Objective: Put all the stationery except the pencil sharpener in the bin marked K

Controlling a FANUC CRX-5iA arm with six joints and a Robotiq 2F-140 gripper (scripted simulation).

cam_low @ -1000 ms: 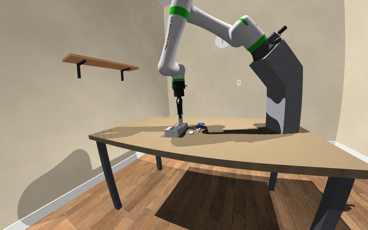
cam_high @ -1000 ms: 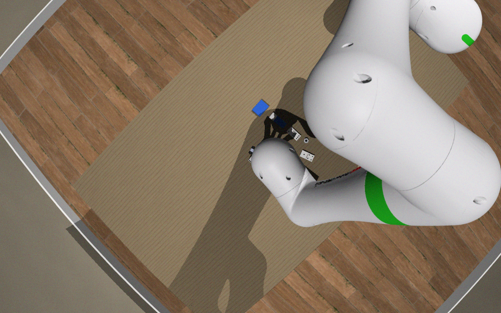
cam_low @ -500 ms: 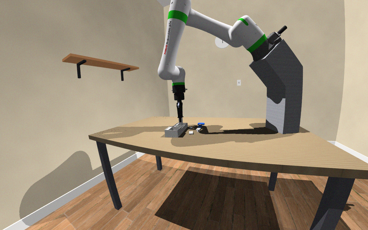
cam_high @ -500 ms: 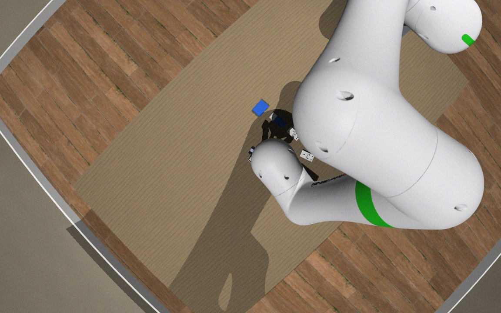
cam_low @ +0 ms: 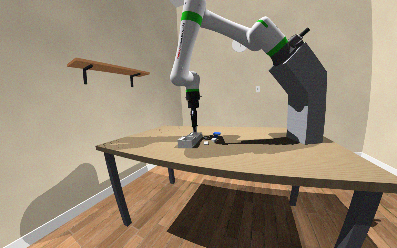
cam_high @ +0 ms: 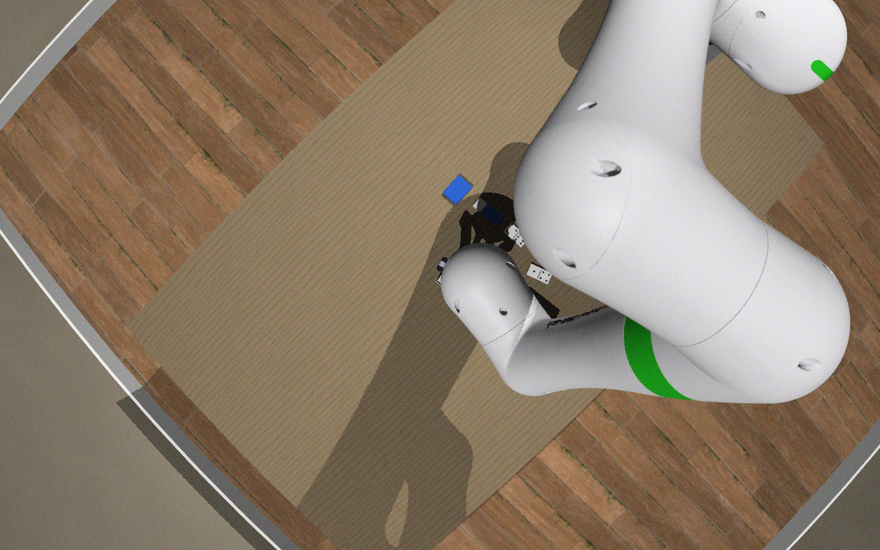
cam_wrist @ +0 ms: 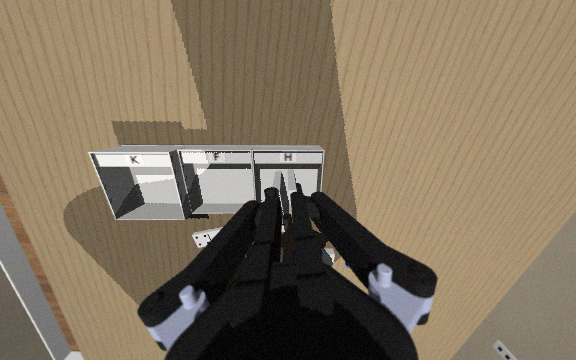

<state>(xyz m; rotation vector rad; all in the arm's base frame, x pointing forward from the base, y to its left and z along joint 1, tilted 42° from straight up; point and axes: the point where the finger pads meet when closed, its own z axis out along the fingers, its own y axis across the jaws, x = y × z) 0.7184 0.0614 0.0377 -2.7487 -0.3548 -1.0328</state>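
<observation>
The grey bin lies 2 cm behind my hand, 8 cm to the left of it and 3 cm below it. The rest, counted from my hand: silver pencil sharpener (8 cm behind, 4 cm below); white eraser (12 cm behind, 8 cm to the right, 4 cm below); small dark ring (16 cm behind, 4 cm to the left, 5 cm below).
</observation>
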